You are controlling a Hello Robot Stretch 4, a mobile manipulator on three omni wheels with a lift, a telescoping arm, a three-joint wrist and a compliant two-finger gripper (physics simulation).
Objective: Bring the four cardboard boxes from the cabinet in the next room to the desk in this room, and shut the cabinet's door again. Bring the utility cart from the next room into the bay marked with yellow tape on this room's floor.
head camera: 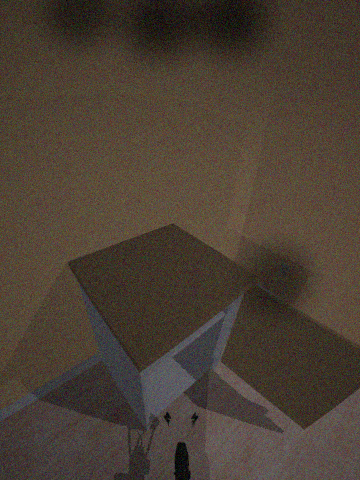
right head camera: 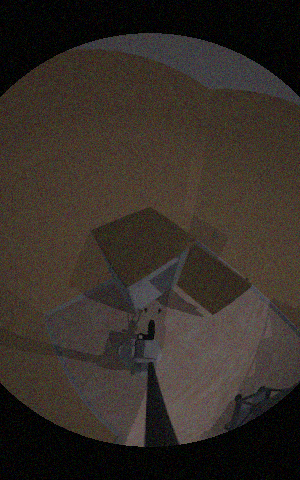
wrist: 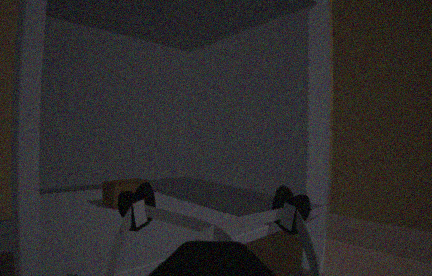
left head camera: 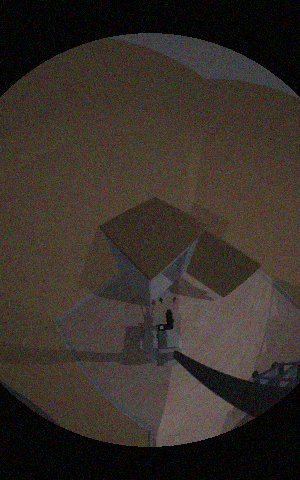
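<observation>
The cabinet (head camera: 160,290) (left head camera: 152,235) (right head camera: 142,245) stands ahead with a brown top and grey sides. Its door (head camera: 300,350) (left head camera: 225,262) (right head camera: 215,280) is swung open to the right. In the wrist view a small brown cardboard box (wrist: 111,194) lies on the cabinet's lower board, at the left, partly behind the left fingertip. My gripper (head camera: 181,417) (left head camera: 167,300) (right head camera: 152,310) (wrist: 214,200) is open and empty, in front of the cabinet's opening. Part of the utility cart (left head camera: 265,371) (right head camera: 239,398) shows at the lower right. The other boxes, the desk and the taped bay do not show.
Brown walls (head camera: 150,125) (left head camera: 125,125) (right head camera: 125,135) rise behind the cabinet and meet in a corner. The cabinet's right side post (wrist: 320,100) stands to the right of the right fingertip. The open door bounds the space on the right. The picture is dim and grainy.
</observation>
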